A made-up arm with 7 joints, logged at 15 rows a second.
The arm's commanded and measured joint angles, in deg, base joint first. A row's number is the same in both.
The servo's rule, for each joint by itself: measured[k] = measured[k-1] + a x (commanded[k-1-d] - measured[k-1]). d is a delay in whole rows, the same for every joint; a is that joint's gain. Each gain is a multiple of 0.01, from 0.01 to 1. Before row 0 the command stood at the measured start. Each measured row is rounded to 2 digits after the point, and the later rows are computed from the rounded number. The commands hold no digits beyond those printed.
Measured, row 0:
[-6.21, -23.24, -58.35, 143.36, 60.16, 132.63, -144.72]
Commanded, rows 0 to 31:
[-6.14, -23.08, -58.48, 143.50, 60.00, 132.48, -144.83]
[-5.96, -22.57, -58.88, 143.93, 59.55, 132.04, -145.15]
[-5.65, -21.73, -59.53, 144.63, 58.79, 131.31, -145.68]
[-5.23, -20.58, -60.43, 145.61, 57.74, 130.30, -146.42]
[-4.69, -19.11, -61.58, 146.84, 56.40, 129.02, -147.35]
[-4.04, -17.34, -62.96, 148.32, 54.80, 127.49, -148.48]
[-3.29, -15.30, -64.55, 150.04, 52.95, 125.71, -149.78]
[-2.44, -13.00, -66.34, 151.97, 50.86, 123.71, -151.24]
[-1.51, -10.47, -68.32, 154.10, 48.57, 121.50, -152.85]
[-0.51, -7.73, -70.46, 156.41, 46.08, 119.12, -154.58]
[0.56, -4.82, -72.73, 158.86, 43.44, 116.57, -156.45]
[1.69, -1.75, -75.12, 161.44, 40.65, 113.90, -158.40]
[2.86, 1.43, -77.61, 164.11, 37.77, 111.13, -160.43]
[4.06, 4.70, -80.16, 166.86, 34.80, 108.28, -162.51]
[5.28, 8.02, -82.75, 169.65, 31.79, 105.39, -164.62]
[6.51, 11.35, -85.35, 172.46, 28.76, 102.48, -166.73]
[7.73, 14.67, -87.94, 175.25, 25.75, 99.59, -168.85]
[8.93, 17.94, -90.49, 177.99, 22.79, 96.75, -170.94]
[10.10, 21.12, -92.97, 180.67, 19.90, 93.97, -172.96]
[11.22, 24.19, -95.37, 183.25, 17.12, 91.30, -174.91]
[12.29, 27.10, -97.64, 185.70, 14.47, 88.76, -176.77]
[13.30, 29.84, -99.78, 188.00, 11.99, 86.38, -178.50]
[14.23, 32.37, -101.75, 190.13, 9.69, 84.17, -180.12]
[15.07, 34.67, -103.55, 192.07, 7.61, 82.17, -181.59]
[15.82, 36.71, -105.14, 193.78, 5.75, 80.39, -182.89]
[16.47, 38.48, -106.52, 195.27, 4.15, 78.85, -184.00]
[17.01, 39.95, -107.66, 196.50, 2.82, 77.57, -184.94]
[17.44, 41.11, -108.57, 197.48, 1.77, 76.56, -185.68]
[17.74, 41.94, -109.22, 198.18, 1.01, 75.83, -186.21]
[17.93, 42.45, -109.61, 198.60, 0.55, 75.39, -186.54]
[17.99, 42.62, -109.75, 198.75, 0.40, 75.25, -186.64]
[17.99, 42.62, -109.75, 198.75, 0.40, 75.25, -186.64]
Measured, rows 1 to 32:
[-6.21, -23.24, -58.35, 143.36, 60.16, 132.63, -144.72]
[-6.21, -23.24, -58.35, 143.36, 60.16, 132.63, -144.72]
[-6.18, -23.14, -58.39, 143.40, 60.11, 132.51, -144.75]
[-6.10, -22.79, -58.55, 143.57, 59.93, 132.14, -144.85]
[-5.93, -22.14, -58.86, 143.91, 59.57, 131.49, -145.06]
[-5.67, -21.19, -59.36, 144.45, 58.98, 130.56, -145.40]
[-5.31, -19.92, -60.07, 145.21, 58.15, 129.36, -145.89]
[-4.84, -18.35, -60.99, 146.21, 57.08, 127.90, -146.54]
[-4.27, -16.49, -62.13, 147.44, 55.76, 126.19, -147.35]
[-3.59, -14.36, -63.48, 148.89, 54.19, 124.26, -148.32]
[-2.82, -11.99, -65.03, 150.56, 52.39, 122.11, -149.45]
[-1.97, -9.39, -66.77, 152.43, 50.37, 119.78, -150.73]
[-1.03, -6.60, -68.68, 154.49, 48.15, 117.28, -152.16]
[-0.02, -3.64, -70.74, 156.71, 45.75, 114.64, -153.72]
[1.05, -0.55, -72.94, 159.08, 43.20, 111.90, -155.40]
[2.16, 2.65, -75.25, 161.57, 40.51, 109.08, -157.18]
[3.31, 5.93, -77.65, 164.16, 37.72, 106.20, -159.04]
[4.49, 9.24, -80.11, 166.82, 34.85, 103.30, -160.96]
[5.69, 12.55, -82.62, 169.52, 31.94, 100.41, -162.93]
[6.89, 15.84, -85.14, 172.23, 29.01, 97.56, -164.93]
[8.08, 19.06, -87.65, 174.93, 26.09, 94.76, -166.94]
[9.24, 22.19, -90.12, 177.59, 23.22, 92.06, -168.93]
[10.37, 25.19, -92.53, 180.19, 20.42, 89.49, -170.89]
[11.45, 28.03, -94.85, 182.69, 17.72, 87.06, -172.79]
[12.48, 30.68, -97.06, 185.07, 15.15, 84.81, -174.62]
[13.44, 33.11, -99.14, 187.31, 12.74, 82.75, -176.36]
[14.32, 35.31, -101.06, 189.38, 10.50, 80.91, -177.99]
[15.12, 37.24, -102.81, 191.26, 8.47, 79.30, -179.49]
[15.82, 38.89, -104.36, 192.94, 6.66, 77.95, -180.85]
[16.42, 40.24, -105.71, 194.39, 5.10, 76.87, -182.06]
[16.91, 41.28, -106.83, 195.60, 3.79, 76.06, -183.10]
[17.29, 41.99, -107.72, 196.56, 2.75, 75.54, -183.96]
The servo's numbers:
d 2
a 0.37 0.61 0.32 0.32 0.32 0.78 0.25

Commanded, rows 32 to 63:
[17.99, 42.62, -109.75, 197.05, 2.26, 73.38, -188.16]
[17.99, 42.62, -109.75, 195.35, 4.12, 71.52, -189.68]
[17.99, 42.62, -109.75, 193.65, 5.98, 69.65, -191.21]
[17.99, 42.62, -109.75, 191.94, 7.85, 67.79, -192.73]
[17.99, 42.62, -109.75, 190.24, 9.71, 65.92, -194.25]
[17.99, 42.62, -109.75, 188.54, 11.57, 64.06, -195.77]
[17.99, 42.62, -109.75, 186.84, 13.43, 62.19, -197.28]
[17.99, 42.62, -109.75, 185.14, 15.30, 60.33, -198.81]
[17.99, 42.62, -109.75, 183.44, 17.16, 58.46, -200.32]
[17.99, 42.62, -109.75, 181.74, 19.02, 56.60, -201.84]
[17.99, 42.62, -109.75, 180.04, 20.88, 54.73, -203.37]
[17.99, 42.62, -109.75, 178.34, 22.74, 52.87, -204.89]
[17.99, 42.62, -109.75, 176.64, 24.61, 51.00, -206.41]
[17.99, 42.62, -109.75, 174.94, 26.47, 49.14, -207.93]
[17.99, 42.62, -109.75, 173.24, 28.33, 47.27, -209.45]
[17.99, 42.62, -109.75, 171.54, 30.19, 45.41, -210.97]
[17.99, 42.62, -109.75, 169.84, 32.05, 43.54, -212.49]
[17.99, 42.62, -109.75, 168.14, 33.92, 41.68, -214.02]
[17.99, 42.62, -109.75, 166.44, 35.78, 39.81, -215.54]
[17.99, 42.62, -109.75, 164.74, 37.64, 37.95, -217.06]
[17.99, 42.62, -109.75, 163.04, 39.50, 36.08, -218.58]
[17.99, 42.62, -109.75, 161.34, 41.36, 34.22, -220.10]
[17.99, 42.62, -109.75, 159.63, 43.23, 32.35, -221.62]
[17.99, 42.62, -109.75, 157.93, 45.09, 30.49, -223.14]
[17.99, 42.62, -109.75, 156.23, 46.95, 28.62, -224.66]
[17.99, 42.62, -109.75, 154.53, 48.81, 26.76, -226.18]
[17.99, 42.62, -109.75, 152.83, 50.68, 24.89, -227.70]
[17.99, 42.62, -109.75, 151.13, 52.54, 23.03, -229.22]
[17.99, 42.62, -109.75, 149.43, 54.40, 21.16, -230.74]
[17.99, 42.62, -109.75, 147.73, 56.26, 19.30, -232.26]
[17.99, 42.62, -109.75, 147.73, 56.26, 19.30, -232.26]
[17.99, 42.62, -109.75, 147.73, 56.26, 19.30, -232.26]
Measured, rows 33 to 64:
[17.55, 42.37, -108.37, 197.26, 2.00, 75.31, -184.63]
[17.71, 42.52, -108.81, 197.74, 1.49, 75.26, -185.13]
[17.81, 42.58, -109.11, 197.52, 1.74, 73.79, -185.89]
[17.88, 42.60, -109.31, 196.83, 2.50, 72.02, -186.84]
[17.92, 42.61, -109.45, 195.81, 3.61, 70.17, -187.93]
[17.95, 42.62, -109.55, 194.57, 4.97, 68.31, -189.13]
[17.96, 42.62, -109.61, 193.18, 6.49, 66.45, -190.41]
[17.97, 42.62, -109.65, 191.70, 8.12, 64.59, -191.75]
[17.98, 42.62, -109.68, 190.14, 9.82, 62.72, -193.13]
[17.98, 42.62, -109.70, 188.54, 11.57, 60.86, -194.55]
[17.98, 42.62, -109.72, 186.91, 13.36, 58.99, -195.99]
[17.98, 42.62, -109.73, 185.26, 15.17, 57.13, -197.45]
[17.98, 42.62, -109.74, 183.59, 17.00, 55.26, -198.93]
[17.98, 42.62, -109.74, 181.91, 18.84, 53.40, -200.42]
[17.98, 42.62, -109.74, 180.22, 20.69, 51.53, -201.92]
[17.98, 42.62, -109.74, 178.53, 22.54, 49.67, -203.42]
[17.98, 42.62, -109.74, 176.84, 24.39, 47.80, -204.93]
[17.98, 42.62, -109.74, 175.14, 26.25, 45.94, -206.44]
[17.98, 42.62, -109.74, 173.44, 28.11, 44.07, -207.95]
[17.98, 42.62, -109.74, 171.74, 29.97, 42.21, -209.47]
[17.98, 42.62, -109.74, 170.04, 31.83, 40.34, -210.99]
[17.98, 42.62, -109.74, 168.34, 33.69, 38.48, -212.51]
[17.98, 42.62, -109.74, 166.64, 35.55, 36.61, -214.03]
[17.98, 42.62, -109.74, 164.94, 37.41, 34.75, -215.55]
[17.98, 42.62, -109.74, 163.24, 39.27, 32.88, -217.07]
[17.98, 42.62, -109.74, 161.54, 41.13, 31.02, -218.59]
[17.98, 42.62, -109.74, 159.84, 42.99, 29.15, -220.11]
[17.98, 42.62, -109.74, 158.14, 44.85, 27.29, -221.63]
[17.98, 42.62, -109.74, 156.44, 46.72, 25.42, -223.15]
[17.98, 42.62, -109.74, 154.74, 48.58, 23.56, -224.67]
[17.98, 42.62, -109.74, 153.04, 50.44, 21.69, -226.19]
[17.98, 42.62, -109.74, 151.34, 52.30, 19.83, -227.71]

